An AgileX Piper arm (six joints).
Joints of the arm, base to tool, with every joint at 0 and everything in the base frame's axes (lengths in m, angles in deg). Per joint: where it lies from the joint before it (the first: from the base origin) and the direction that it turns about. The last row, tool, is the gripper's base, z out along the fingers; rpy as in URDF.
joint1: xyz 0 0 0.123 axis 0 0 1
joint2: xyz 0 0 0 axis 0 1 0
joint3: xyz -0.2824 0 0.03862 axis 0 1 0
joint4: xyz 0.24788 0 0.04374 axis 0.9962 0 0.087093
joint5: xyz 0 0 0 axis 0 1 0
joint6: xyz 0.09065 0 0.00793 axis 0.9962 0 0.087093
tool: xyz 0 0 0 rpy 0 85.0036 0
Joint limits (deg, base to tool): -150..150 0..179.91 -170..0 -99.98..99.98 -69.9..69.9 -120..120
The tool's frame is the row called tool.
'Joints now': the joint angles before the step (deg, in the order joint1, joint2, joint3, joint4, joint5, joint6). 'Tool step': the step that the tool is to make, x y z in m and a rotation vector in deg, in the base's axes. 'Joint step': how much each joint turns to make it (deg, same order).
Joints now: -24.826, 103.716, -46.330, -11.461, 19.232, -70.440
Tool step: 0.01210, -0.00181, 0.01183, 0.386, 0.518, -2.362
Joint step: 0.879, 0.104, -4.106, 0.063, 4.930, 2.714
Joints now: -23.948, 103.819, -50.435, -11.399, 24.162, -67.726
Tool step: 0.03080, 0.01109, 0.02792, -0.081, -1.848, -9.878
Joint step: 4.880, 0.252, -8.391, -4.674, 8.649, 17.509
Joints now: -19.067, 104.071, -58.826, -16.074, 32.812, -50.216
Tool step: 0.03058, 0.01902, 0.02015, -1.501, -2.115, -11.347
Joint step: 5.912, 2.134, -8.282, -6.612, 8.282, 20.407
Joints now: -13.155, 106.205, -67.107, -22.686, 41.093, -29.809
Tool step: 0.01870, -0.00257, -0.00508, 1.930, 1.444, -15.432
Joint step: 0.813, 5.376, -7.511, 0.053, 8.615, 14.393
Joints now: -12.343, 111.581, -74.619, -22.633, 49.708, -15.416
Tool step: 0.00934, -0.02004, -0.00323, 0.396, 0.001, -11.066
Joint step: -2.331, 3.753, -5.441, 0.114, 4.443, 7.669
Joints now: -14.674, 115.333, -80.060, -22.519, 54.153, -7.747
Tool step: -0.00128, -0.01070, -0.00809, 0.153, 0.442, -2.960
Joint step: -1.507, 1.396, -0.354, -0.213, -0.057, 1.677
